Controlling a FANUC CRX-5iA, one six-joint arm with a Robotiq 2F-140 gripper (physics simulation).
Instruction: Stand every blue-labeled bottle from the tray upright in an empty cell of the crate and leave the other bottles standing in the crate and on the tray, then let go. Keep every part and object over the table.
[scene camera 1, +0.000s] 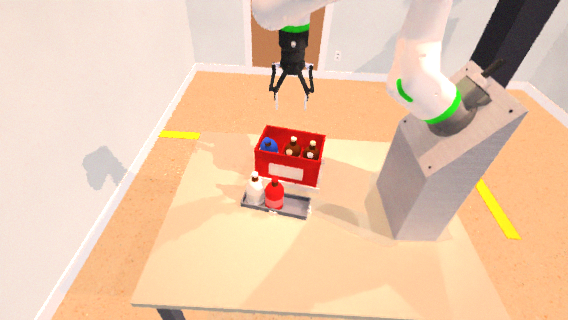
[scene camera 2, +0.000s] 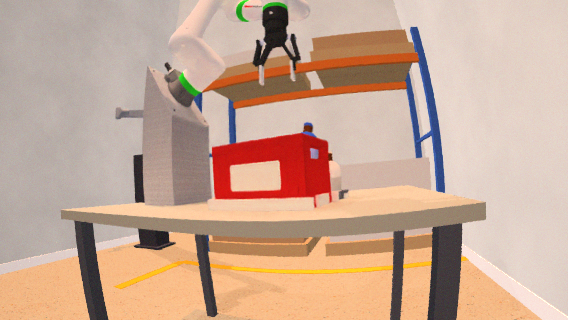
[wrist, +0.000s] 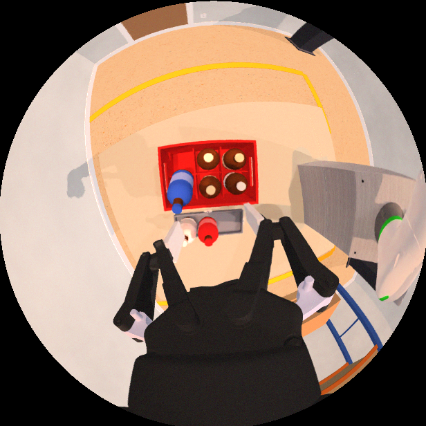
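Seen in the pictures: gripper, fingertip midpoint: (scene camera 1: 290, 108) (scene camera 2: 277, 81); arm's base, link origin: (scene camera 1: 452, 115) (scene camera 2: 178, 95).
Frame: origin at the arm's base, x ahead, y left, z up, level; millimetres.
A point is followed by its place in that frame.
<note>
A blue-labeled bottle (scene camera 1: 269, 146) @[z -280, x 559, y -195 mm] (scene camera 2: 308, 128) @[z -258, x 570, y -214 mm] (wrist: 180, 191) is in the left column of the red crate (scene camera 1: 261, 166) @[z -384, x 592, y -187 mm] (scene camera 2: 220, 172) @[z -369, x 332, y -301 mm] (wrist: 161, 175). In the wrist view it leans, with its cap over the tray-side wall and its label showing; its base is hidden. The cell behind it looks empty. Several brown bottles stand in the other cells. A white bottle (scene camera 1: 254, 192) @[z -379, x 621, y -34 mm] (scene camera 2: 334, 175) @[z -396, x 634, y -106 mm] (wrist: 188, 228) and a red bottle (scene camera 1: 274, 194) @[z -366, x 544, y -11 mm] (wrist: 207, 230) stand on the grey tray (scene camera 1: 297, 206) @[z -466, x 445, y -30 mm] (wrist: 230, 220). My gripper (scene camera 1: 291, 107) @[z -93, x 483, y -188 mm] (scene camera 2: 277, 81) @[z -93, x 483, y -188 mm] (wrist: 212, 220) is open and empty, high above the crate.
The crate stands on a white base (scene camera 2: 260, 203) @[z -453, x 453, y -349 mm] on the table (scene camera 1: 225, 260) @[z -472, x 723, y 196 mm] (scene camera 2: 400, 205) @[z -472, x 768, y -448 mm]. The tray lies close along one long side of the crate. The grey robot pedestal (scene camera 1: 425, 185) @[z -164, x 86, y 141 mm] (scene camera 2: 175, 160) @[z -306, x 72, y -132 mm] (wrist: 330, 195) stands beside them. A shelf rack (scene camera 2: 434, 120) is beyond the table.
</note>
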